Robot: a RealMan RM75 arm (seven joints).
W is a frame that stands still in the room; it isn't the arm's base.
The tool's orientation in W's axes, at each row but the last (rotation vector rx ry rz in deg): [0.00, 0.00, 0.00]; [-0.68, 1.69, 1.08]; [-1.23, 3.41, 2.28]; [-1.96, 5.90, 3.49]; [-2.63, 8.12, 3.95]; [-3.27, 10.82, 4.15]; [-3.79, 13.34, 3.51]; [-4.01, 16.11, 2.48]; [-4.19, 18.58, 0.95]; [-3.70, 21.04, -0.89]
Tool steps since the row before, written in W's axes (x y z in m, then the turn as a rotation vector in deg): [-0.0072, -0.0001, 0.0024, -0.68, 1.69, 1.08]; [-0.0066, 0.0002, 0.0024, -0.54, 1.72, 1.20]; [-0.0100, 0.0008, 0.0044, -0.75, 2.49, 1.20]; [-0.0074, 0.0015, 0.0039, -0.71, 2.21, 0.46]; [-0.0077, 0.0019, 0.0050, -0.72, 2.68, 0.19]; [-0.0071, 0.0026, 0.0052, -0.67, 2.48, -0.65]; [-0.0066, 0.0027, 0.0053, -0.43, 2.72, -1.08]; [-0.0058, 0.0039, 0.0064, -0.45, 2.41, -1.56]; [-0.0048, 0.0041, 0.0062, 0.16, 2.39, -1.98]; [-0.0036, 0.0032, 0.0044, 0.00, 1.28, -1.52]
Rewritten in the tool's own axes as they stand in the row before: [-0.0072, -0.0001, 0.0024, -0.68, 1.69, 1.08]; [-0.0067, 0.0003, 0.0022, -0.54, 1.72, 1.20]; [-0.0102, 0.0011, 0.0038, -0.72, 2.49, 1.21]; [-0.0077, 0.0018, 0.0032, -0.62, 2.23, 0.47]; [-0.0082, 0.0022, 0.0040, -0.56, 2.71, 0.22]; [-0.0078, 0.0029, 0.0039, -0.37, 2.55, -0.60]; [-0.0075, 0.0028, 0.0038, -0.02, 2.80, -0.95]; [-0.0072, 0.0038, 0.0048, 0.08, 2.52, -1.44]; [-0.0065, 0.0038, 0.0046, 0.79, 2.52, -1.64]; [-0.0050, 0.0029, 0.0030, 0.51, 1.38, -1.34]
